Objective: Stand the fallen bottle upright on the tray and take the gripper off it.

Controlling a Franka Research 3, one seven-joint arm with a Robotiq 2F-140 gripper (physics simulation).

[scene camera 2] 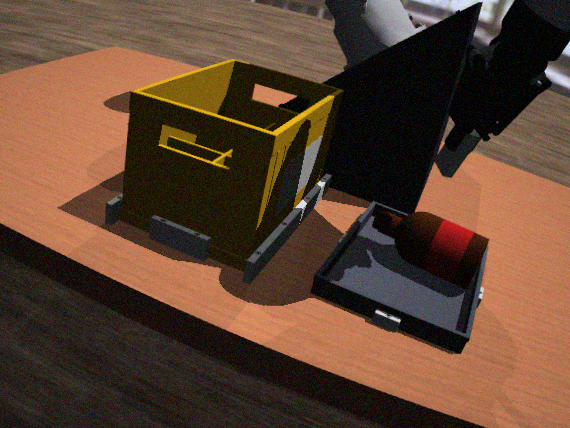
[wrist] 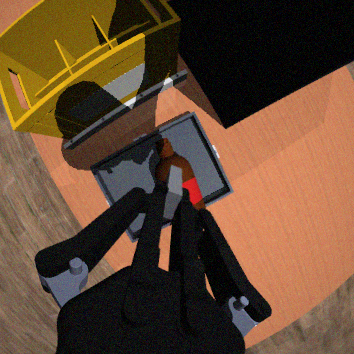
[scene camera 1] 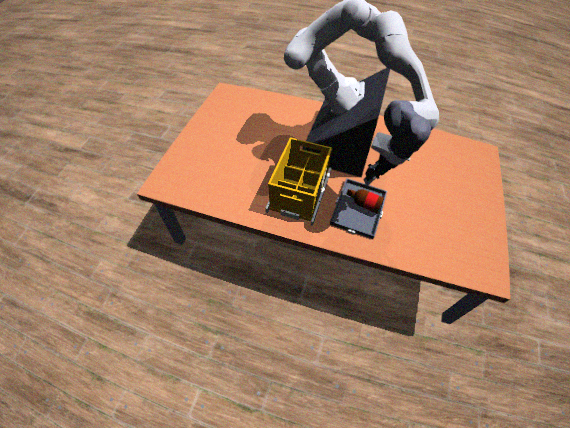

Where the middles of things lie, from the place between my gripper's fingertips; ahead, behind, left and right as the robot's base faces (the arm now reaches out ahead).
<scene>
The brown bottle [scene camera 2: 449,251] is 2 cm to the left of my hand and 10 cm below it. Round my hand: grey rail [scene camera 2: 255,263] (3 cm ahead, 17 cm to the right, 13 cm below).
</scene>
